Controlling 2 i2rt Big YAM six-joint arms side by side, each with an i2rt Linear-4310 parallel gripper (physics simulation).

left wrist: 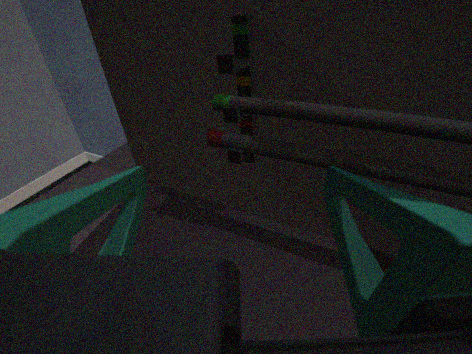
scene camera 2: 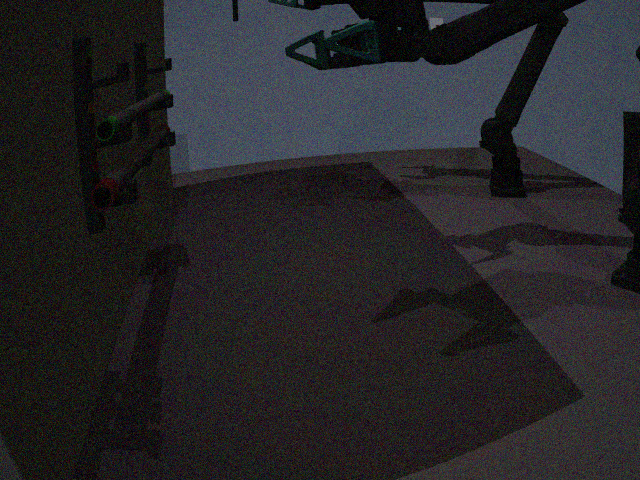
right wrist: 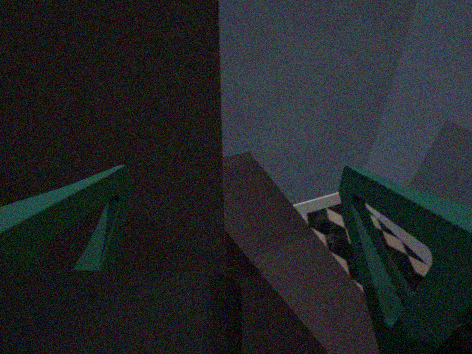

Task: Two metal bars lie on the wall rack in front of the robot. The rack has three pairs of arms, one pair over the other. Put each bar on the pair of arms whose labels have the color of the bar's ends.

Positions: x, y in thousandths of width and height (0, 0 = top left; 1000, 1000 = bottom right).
In view: the left gripper (scene camera 2: 476, 99), the right gripper (right wrist: 499, 501), a dark upright board (right wrist: 196, 261) and a rack arm (scene camera 2: 221, 151).
The left gripper shows as well in the left wrist view (left wrist: 499, 499).
